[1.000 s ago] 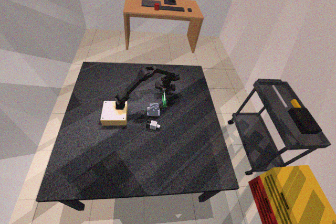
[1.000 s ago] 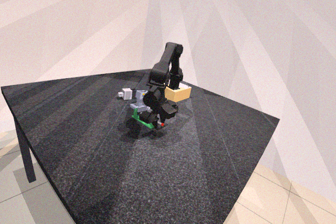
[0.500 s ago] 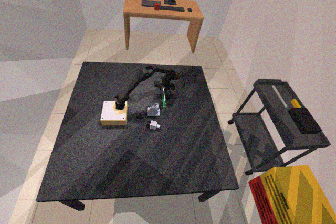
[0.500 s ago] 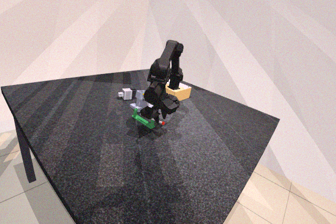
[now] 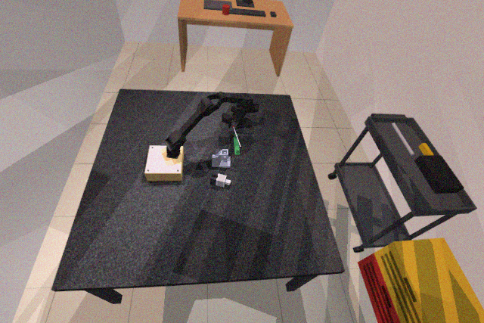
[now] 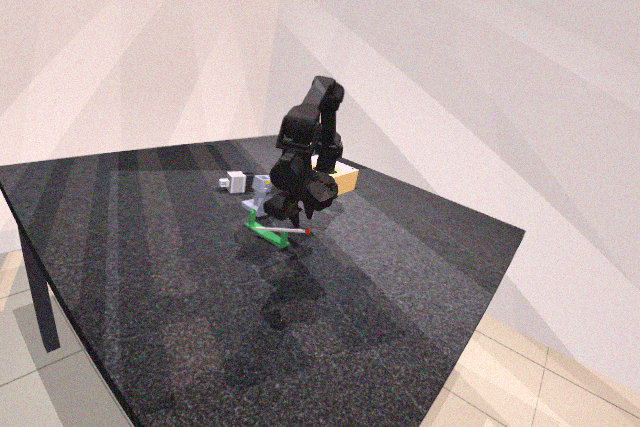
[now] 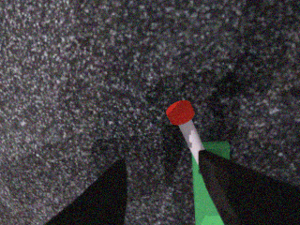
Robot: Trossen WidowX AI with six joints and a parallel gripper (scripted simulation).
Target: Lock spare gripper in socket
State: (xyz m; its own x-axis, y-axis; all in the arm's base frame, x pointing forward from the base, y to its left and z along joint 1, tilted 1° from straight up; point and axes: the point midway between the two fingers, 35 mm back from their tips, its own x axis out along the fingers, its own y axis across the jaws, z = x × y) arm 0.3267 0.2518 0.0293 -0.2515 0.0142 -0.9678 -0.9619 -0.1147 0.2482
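Now: the green cradle 8 cm to the right of my gripper tip, 4 cm below it and 4 cm ahead of it. Round my gripper tip: grey mount (22 cm to the right, 4 cm behind, 2 cm below); spare gripper (36 cm to the right, 4 cm below, 3 cm behind).
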